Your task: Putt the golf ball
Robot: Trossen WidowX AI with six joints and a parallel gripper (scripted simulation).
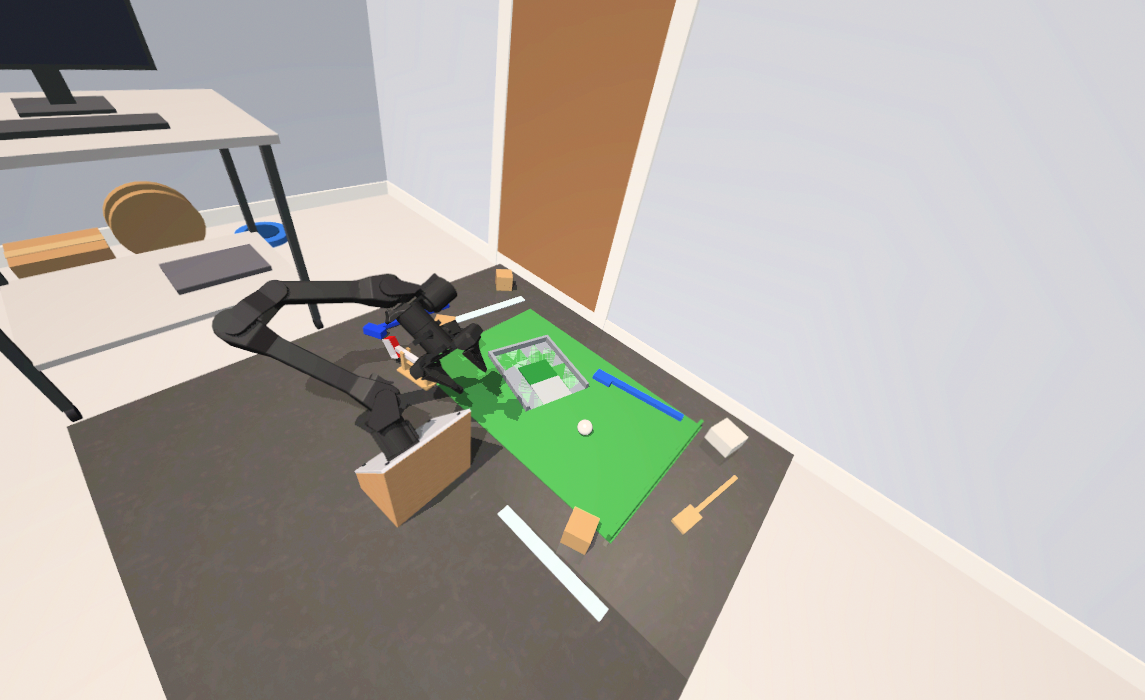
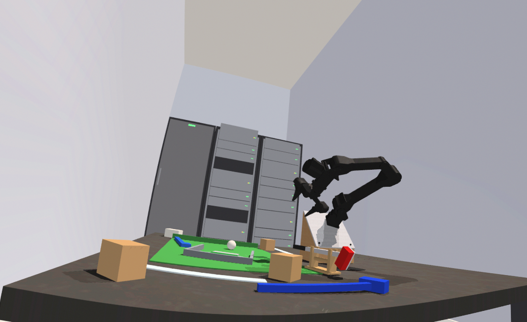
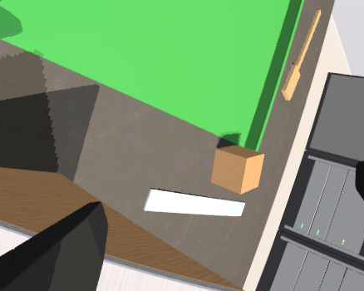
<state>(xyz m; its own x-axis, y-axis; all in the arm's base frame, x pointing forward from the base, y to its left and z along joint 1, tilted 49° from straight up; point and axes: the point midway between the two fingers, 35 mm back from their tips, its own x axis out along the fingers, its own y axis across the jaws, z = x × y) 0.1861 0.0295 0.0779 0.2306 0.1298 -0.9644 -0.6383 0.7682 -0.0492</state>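
Now: gripper tip 10 mm past the wooden stand, 270 mm to the right of it and 180 mm above it. The rest, counted from my gripper tip: white block (580 mm ahead, 440 mm to the right, 200 mm below); then white golf ball (260 mm ahead, 160 mm to the right, 190 mm below).
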